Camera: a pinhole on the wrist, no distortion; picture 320 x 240 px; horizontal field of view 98.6 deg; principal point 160.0 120.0 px. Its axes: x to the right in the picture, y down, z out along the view. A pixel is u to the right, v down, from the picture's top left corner.
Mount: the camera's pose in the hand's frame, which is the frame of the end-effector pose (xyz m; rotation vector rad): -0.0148 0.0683 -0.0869 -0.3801 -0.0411 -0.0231
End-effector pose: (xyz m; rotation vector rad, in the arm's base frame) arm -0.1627 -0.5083 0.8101 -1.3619 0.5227 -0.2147
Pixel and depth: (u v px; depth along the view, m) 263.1 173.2 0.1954
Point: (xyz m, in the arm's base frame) -0.0497 -0.4567 0.5875
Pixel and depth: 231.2 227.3 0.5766
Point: 0.1117 -0.2269 0.1085
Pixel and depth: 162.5 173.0 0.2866
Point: -0.1532 -0.3221 0.5622
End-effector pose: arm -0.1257 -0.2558 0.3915 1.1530 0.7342 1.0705
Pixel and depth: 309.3 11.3 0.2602
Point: 0.1880 -0.1072 0.4454
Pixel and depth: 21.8 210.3 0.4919
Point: -0.2588 -0.7942 0.9589
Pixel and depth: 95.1 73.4 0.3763
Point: 0.0448 -0.5535 0.5514
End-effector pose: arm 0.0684 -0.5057 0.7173 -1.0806 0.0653 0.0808
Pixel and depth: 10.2 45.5 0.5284
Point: -0.5396 -0.0960 0.9950
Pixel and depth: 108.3 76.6 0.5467
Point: -0.1798 -0.0410 0.8626
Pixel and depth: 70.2 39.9 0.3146
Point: -0.1653 -0.2724 0.8471
